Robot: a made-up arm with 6 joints. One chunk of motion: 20 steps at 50 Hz.
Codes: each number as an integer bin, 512 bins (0 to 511) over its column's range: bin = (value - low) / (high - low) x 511, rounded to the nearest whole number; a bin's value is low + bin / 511 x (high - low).
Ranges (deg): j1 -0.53..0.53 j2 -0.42..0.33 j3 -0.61..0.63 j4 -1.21..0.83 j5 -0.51..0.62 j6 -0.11..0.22
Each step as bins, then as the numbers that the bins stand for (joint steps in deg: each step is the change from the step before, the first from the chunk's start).
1 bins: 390 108 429 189 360 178
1 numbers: 0.279 -0.261 0.431 -0.455 0.286 0.005
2 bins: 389 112 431 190 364 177
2 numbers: 0.277 -0.256 0.436 -0.451 0.295 0.004
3 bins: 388 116 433 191 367 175
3 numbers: 0.275 -0.250 0.441 -0.447 0.302 0.003
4 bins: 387 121 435 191 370 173
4 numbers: 0.273 -0.242 0.446 -0.447 0.308 0.002
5 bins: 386 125 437 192 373 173
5 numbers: 0.271 -0.237 0.450 -0.444 0.315 0.002
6 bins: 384 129 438 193 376 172
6 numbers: 0.267 -0.231 0.453 -0.440 0.321 0.001
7 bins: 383 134 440 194 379 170
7 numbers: 0.264 -0.223 0.458 -0.436 0.328 0.000
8 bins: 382 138 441 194 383 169
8 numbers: 0.262 -0.217 0.460 -0.436 0.337 -0.001
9 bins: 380 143 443 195 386 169
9 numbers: 0.258 -0.210 0.465 -0.432 0.344 -0.001
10 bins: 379 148 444 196 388 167
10 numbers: 0.256 -0.203 0.467 -0.428 0.348 -0.002
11 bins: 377 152 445 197 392 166
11 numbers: 0.252 -0.197 0.470 -0.424 0.357 -0.003
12 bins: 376 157 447 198 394 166
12 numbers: 0.250 -0.190 0.475 -0.420 0.361 -0.003
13 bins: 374 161 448 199 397 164
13 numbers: 0.246 -0.184 0.477 -0.416 0.368 -0.004
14 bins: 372 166 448 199 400 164
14 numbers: 0.242 -0.176 0.477 -0.416 0.375 -0.004
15 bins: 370 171 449 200 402 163
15 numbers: 0.238 -0.169 0.480 -0.412 0.379 -0.005
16 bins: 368 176 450 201 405 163
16 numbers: 0.233 -0.162 0.482 -0.408 0.386 -0.005
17 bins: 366 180 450 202 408 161
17 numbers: 0.229 -0.156 0.482 -0.404 0.392 -0.006
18 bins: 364 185 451 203 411 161
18 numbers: 0.225 -0.148 0.484 -0.400 0.399 -0.006
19 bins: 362 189 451 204 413 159
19 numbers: 0.221 -0.143 0.484 -0.396 0.403 -0.007
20 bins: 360 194 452 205 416 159
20 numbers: 0.217 -0.135 0.487 -0.392 0.410 -0.007
